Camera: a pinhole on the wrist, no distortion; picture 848 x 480 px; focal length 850.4 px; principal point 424.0 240.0 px. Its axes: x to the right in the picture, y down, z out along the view. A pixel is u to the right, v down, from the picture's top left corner.
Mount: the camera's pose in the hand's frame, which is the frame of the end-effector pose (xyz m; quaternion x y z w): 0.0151 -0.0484 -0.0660 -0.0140 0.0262 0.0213 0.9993
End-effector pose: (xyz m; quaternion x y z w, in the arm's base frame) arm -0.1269 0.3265 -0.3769 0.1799 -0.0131 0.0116 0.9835
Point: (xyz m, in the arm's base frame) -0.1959 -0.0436 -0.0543
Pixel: outside the picture
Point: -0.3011 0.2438 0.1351
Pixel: 128 461
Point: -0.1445 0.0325 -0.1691
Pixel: outside the picture
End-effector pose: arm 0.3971 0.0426 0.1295 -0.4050 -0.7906 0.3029 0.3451
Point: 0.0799 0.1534 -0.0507
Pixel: 725 415
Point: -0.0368 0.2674 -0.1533
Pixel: outside the picture
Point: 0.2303 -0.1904 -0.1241
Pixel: outside the picture
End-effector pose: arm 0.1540 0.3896 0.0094 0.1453 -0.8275 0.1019 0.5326
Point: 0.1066 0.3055 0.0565
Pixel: 793 94
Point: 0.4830 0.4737 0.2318
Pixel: behind the camera
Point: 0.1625 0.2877 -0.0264
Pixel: outside the picture
